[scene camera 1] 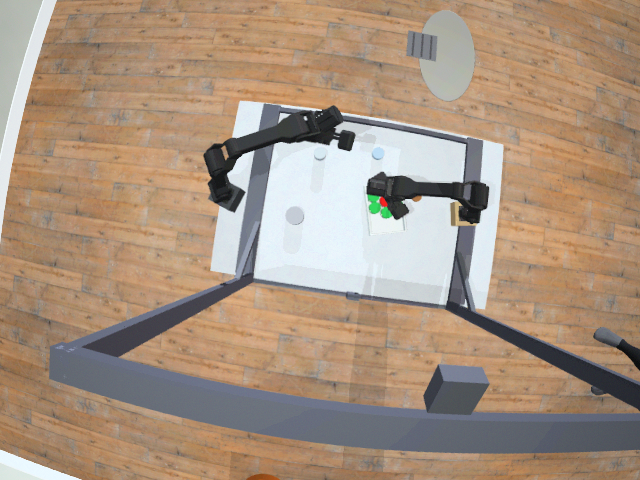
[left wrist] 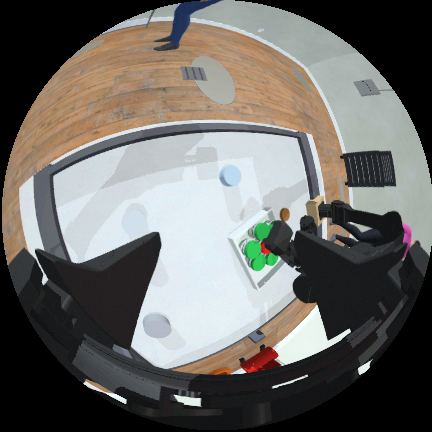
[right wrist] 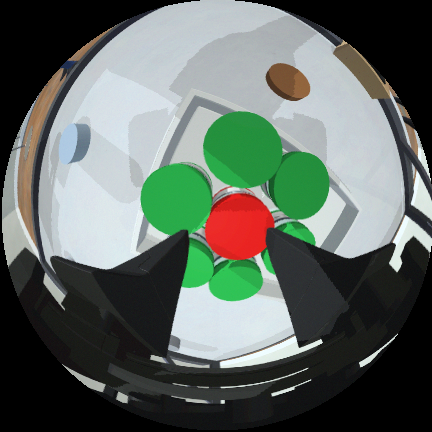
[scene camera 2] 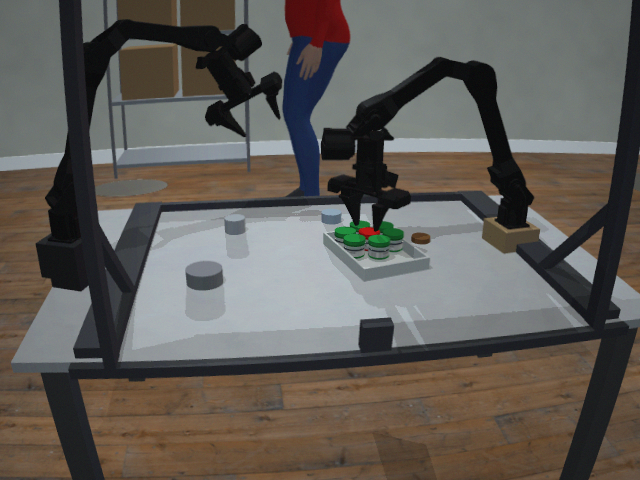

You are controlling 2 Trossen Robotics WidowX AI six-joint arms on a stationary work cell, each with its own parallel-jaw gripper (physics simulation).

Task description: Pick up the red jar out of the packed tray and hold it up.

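Places are measured from the left arm's base along level axes (x left, y back, z up), in millimetres.
Pixels of known places: left gripper, between the fingertips: [scene camera 1: 339,140] [left wrist: 229,238] [scene camera 2: 262,127]; right gripper, between the fingertips: [right wrist: 227,235] [scene camera 2: 366,228]; left arm's base, origin of its link: [scene camera 1: 223,193] [scene camera 2: 67,236]; right arm's base, origin of its link: [scene camera 1: 466,213] [left wrist: 321,210] [scene camera 2: 511,223].
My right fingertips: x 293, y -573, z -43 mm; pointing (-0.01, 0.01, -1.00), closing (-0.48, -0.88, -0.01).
Observation:
For each thing: its top centre in the pictures, then the offset to it from my right fingertips.
- red jar, centre of its top: [right wrist: 240,231] [scene camera 2: 369,231] [left wrist: 268,245] [scene camera 1: 386,200] dx -4, dy -8, dz -4 mm
- white tray, centre of its top: [right wrist: 266,232] [scene camera 2: 374,244] [left wrist: 266,251] [scene camera 1: 385,208] dx -28, dy -24, dz -25 mm
- brown disc, centre of its top: [right wrist: 290,78] [scene camera 2: 420,236] [left wrist: 285,214] dx +86, dy -119, dz -41 mm
- blue cylinder, centre of its top: [right wrist: 66,143] [left wrist: 232,174] [scene camera 2: 331,212] [scene camera 1: 378,152] dx +166, dy +111, dz -29 mm
- small grey cylinder, centre of its top: [left wrist: 133,222] [scene camera 2: 234,217] [scene camera 1: 319,152] dx +43, dy +323, dz -18 mm
The red jar [scene camera 1: 383,202] [scene camera 2: 369,233] [left wrist: 265,248] [right wrist: 239,230] stands upright among several green-lidded jars [scene camera 2: 378,241] [right wrist: 243,150] in the white tray [scene camera 1: 387,225] [scene camera 2: 397,269] [right wrist: 342,225]. Its lid shows; most of its body is hidden by neighbours. My right gripper [scene camera 2: 367,226] [right wrist: 227,235] points down at the red lid and is partly open and empty. In the right wrist view its fingertips appear at the two sides of the lid; whether they touch it, I cannot tell. My left gripper [scene camera 2: 262,126] [left wrist: 229,238] is wide open and empty, high above the table at the back left.
A brown disc [scene camera 2: 420,238] [right wrist: 288,81] lies right of the tray. A blue cylinder [scene camera 1: 377,152] [scene camera 2: 331,216] stands behind it. A small grey cylinder [scene camera 1: 320,153] [scene camera 2: 234,225] and a wider one [scene camera 1: 294,215] [scene camera 2: 204,275] stand on the left. Dark frame bars [scene camera 2: 310,360] edge the table.

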